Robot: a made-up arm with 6 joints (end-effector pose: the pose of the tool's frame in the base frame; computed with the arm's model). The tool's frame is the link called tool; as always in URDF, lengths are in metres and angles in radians. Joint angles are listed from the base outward.
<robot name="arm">
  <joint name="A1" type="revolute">
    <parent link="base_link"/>
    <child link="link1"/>
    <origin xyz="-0.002 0.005 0.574" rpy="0 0 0"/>
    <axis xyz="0 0 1"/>
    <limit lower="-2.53" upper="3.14"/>
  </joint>
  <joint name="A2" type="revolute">
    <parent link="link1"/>
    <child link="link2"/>
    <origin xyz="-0.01 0.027 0.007" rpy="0 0 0"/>
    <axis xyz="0 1 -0.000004"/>
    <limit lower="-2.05" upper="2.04"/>
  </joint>
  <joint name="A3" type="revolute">
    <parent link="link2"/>
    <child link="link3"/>
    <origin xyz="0.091 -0.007 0.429" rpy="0 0 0"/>
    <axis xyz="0 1 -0.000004"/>
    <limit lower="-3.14" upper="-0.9"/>
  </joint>
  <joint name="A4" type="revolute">
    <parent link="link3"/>
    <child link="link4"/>
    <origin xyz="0.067 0 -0.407" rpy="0 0 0"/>
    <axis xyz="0 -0.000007 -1"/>
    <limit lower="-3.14" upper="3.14"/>
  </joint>
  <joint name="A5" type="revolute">
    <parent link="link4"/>
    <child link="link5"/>
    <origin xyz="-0.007 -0.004 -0.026" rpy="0 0 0"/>
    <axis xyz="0 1 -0.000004"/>
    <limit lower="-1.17" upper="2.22"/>
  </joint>
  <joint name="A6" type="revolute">
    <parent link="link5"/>
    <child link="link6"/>
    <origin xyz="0.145 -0.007 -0.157" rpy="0 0 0"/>
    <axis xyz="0 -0.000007 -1"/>
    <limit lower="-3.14" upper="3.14"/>
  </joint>
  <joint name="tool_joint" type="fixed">
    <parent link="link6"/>
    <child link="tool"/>
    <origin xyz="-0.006 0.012 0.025" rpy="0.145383 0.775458 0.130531"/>
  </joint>
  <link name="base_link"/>
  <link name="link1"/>
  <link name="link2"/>
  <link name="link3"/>
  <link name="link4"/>
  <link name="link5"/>
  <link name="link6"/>
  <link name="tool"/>
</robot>
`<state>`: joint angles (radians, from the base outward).
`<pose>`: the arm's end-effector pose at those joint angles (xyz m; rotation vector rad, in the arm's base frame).
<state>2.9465 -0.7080 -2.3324 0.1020 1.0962 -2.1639</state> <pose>0.1556 -0.0299 1.5797 -0.4869 2.4535 -1.1835</pose>
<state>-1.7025 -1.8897 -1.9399 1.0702 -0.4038 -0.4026</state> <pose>-0.0149 0.8915 0.8276 -1.6193 -2.5787 0.5526</pose>
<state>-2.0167 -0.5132 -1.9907 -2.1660 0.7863 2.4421</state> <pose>-0.0446 -0.1723 1.5561 -2.0961 -1.7528 -1.4593</pose>
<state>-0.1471 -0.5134 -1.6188 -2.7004 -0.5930 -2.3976</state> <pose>0.3108 0.0801 1.1707 1.1020 -0.7242 -0.2538</pose>
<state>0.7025 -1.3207 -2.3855 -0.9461 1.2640 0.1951</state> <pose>-0.5325 -0.5122 1.2819 0.4361 -1.5085 -0.3557</pose>
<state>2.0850 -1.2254 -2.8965 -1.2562 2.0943 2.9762</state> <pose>0.5498 -0.6165 1.0679 -2.0153 -1.5413 1.5612</pose>
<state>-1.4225 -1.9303 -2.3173 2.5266 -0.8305 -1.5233</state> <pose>-0.1873 0.7685 0.7853 -0.4645 -2.8298 0.3243</pose>
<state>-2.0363 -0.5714 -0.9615 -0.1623 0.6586 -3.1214</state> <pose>-0.2099 -0.4139 1.0689 -0.7049 1.6156 0.9646</pose>
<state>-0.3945 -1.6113 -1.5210 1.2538 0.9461 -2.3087</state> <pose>-0.4204 0.2260 1.2787 -1.9993 -1.5642 0.6120</pose>
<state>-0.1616 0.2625 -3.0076 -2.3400 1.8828 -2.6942</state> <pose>0.1833 -0.1167 1.5415 -0.6173 2.2190 0.0933</pose>
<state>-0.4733 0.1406 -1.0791 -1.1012 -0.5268 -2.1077</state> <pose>0.6311 -0.1293 0.8458 -2.5256 0.0769 1.6043</pose>
